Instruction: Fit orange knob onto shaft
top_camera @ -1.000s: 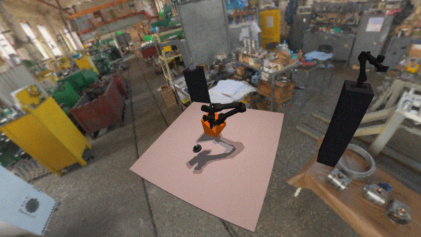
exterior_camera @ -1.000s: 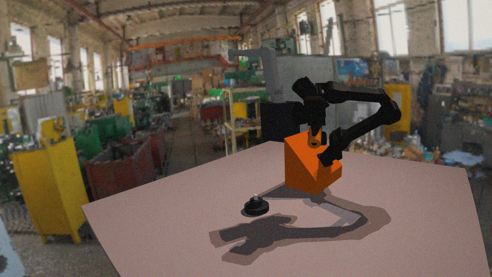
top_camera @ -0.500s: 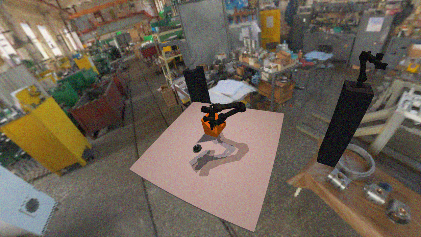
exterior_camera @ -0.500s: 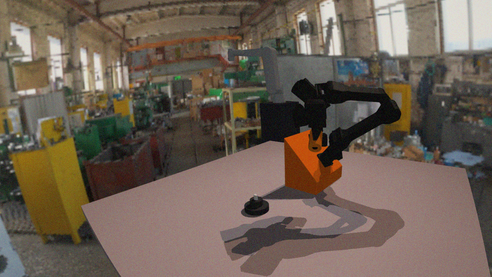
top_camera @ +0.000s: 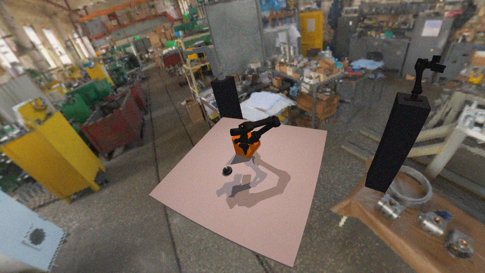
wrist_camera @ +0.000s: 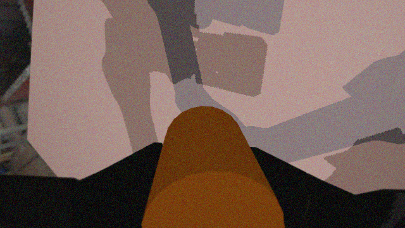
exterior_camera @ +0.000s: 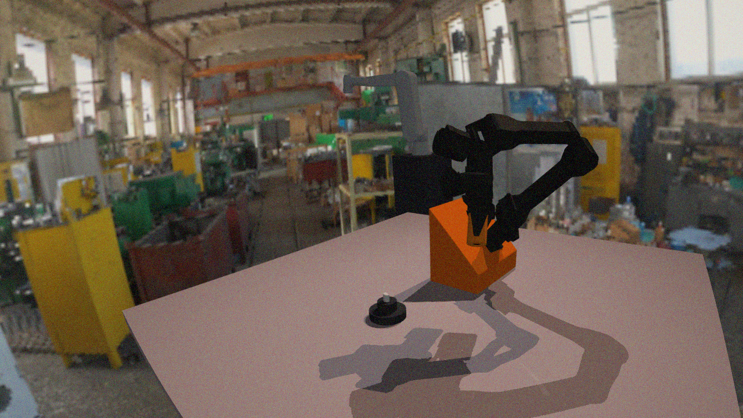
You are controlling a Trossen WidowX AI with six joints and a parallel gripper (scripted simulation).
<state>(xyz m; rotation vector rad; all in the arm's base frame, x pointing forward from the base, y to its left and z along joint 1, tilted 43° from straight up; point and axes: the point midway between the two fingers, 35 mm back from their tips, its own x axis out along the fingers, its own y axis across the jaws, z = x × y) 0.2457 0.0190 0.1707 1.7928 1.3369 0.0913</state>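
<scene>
Right now the orange knob is 30 mm above my gripper tip, 20 mm behind it and 10 mm to the right of it. Round my gripper tip: black round pedestal: 170 mm to the right, 170 mm below, 100 mm ahead.
</scene>
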